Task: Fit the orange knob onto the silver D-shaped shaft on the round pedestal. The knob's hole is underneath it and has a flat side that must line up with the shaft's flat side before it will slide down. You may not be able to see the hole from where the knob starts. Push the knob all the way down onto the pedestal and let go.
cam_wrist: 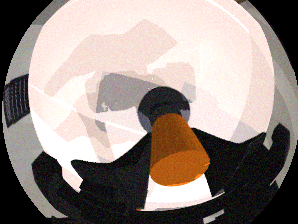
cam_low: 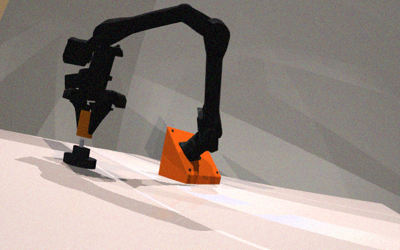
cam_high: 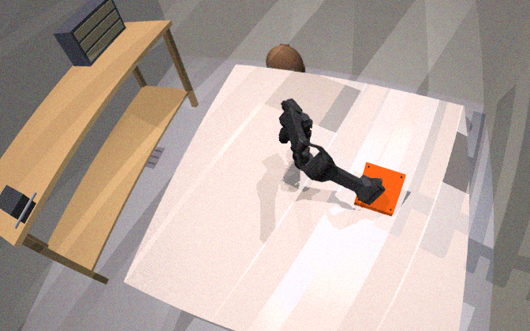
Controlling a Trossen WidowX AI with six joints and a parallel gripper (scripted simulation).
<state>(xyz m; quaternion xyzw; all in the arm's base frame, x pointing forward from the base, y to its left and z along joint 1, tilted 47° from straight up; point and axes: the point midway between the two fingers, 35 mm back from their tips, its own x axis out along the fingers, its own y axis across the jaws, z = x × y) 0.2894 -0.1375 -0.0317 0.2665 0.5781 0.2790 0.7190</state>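
Now: gripper tip 30 mm below the orange knob. The rest, counted from my gripper tip: round pedestal: 50 mm below.
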